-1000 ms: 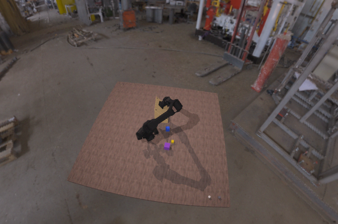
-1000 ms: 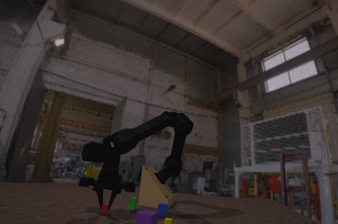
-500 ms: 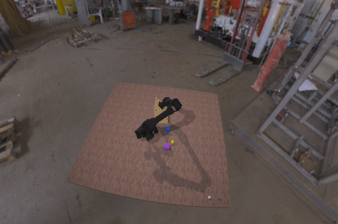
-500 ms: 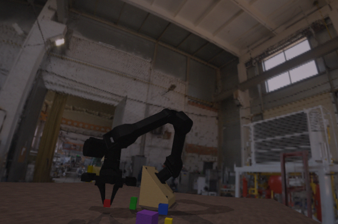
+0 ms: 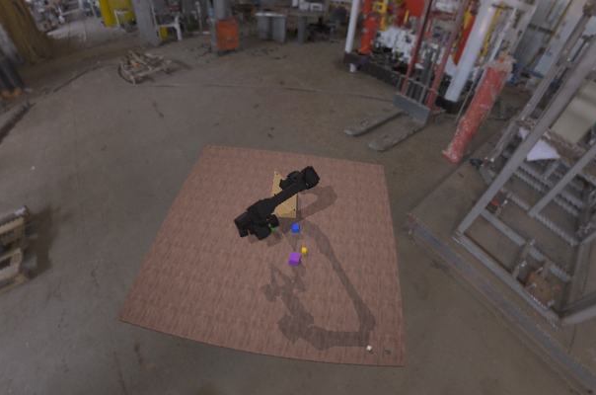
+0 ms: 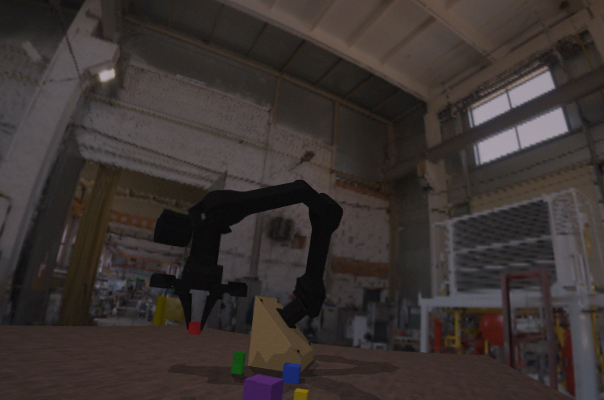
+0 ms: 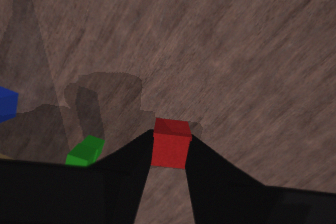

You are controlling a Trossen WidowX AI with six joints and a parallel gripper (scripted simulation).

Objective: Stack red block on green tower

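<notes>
The blue block is 16 cm to the left of my gripper tip, 13 cm behind it and 7 cm below it. The rest, counted from my gripper tip: purple block 18 cm to the left, 7 cm below, 6 cm ahead; then red block right at my gripper tip; then small yellow block 22 cm to the left, 8 cm below.
</notes>
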